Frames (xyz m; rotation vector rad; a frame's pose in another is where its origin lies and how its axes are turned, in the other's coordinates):
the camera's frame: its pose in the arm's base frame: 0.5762 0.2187 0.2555 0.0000 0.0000 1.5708
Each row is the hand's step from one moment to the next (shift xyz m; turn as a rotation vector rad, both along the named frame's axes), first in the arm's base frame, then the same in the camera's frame.
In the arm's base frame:
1: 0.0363 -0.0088 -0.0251 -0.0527 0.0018 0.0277
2: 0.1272 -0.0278 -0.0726 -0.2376 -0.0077 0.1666
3: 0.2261 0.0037 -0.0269 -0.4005 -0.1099 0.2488
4: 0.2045 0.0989 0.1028 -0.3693 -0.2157 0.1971
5: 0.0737 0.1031 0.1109 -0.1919 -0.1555 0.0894
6: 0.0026 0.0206 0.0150 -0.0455 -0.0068 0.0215
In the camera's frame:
1: -0.0088 -0.0363 -0.0251 0.0018 0.0527 0.0277
2: -0.0278 -0.1272 -0.0726 -0.0077 0.2376 0.1666
3: 0.0037 -0.2261 -0.0269 -0.1099 0.4005 0.2488
4: 0.0989 -0.2045 0.1028 -0.2157 0.3693 0.1971
5: 0.1031 -0.0737 0.1109 -0.1555 0.1919 0.0894
6: 0.0206 -0.0026 0.0150 -0.0068 0.0455 0.0215

